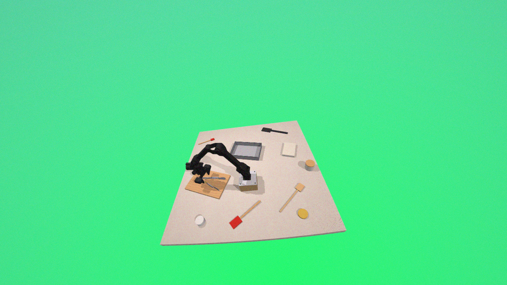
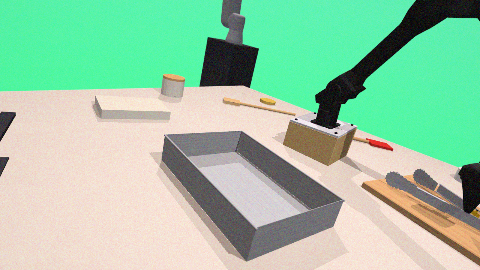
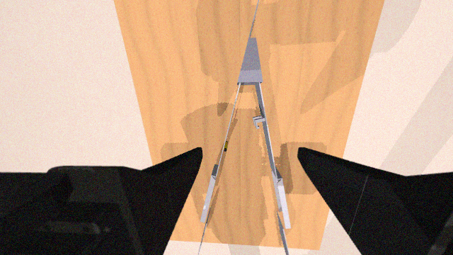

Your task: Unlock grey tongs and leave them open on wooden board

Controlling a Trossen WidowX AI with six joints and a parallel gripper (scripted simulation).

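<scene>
The yellow lock piece lies 2 cm behind my gripper tip, 1 cm to the left of it and 2 cm below it. Also, from my gripper tip: wooden board: 1 cm behind, 4 cm below; white puck: 35 cm behind, 2 cm to the right, 3 cm below; red spatula: 32 cm behind, 34 cm to the right, 4 cm below.
</scene>
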